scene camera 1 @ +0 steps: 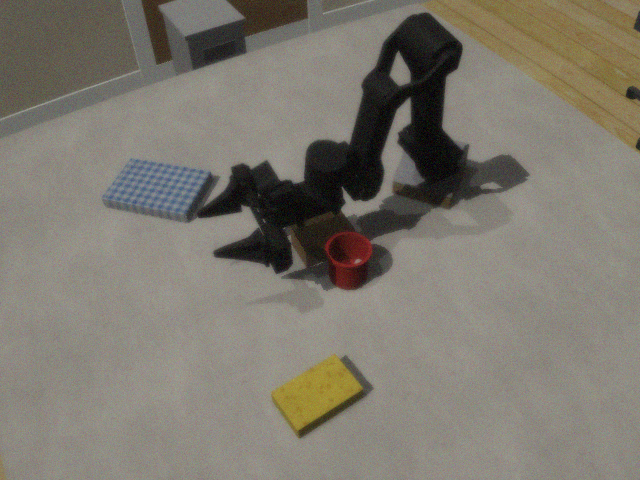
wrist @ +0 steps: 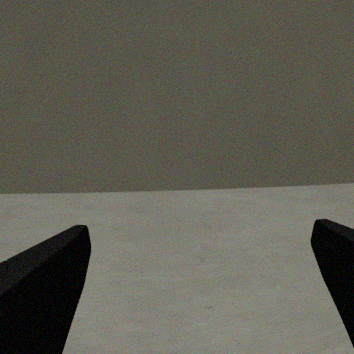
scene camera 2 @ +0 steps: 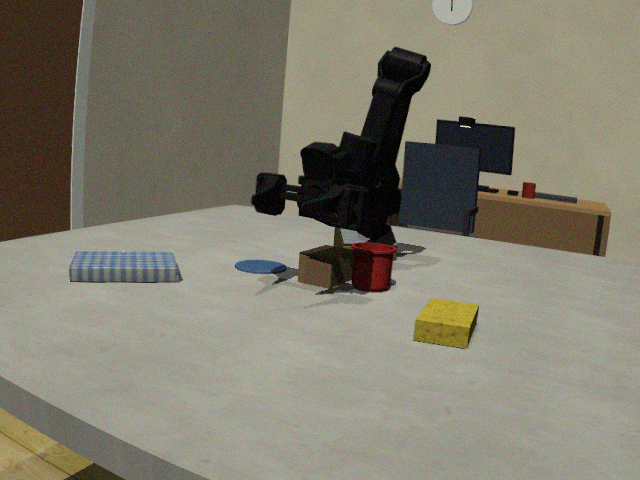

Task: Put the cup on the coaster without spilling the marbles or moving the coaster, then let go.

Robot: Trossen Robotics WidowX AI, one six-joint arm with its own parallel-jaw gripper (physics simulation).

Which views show the yellow sponge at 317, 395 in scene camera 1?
Scene camera 1 and scene camera 2 only.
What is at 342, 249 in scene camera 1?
A red cup.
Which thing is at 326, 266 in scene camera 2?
A brown block.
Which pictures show my gripper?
Scene camera 1, the wrist view and scene camera 2: all of them.
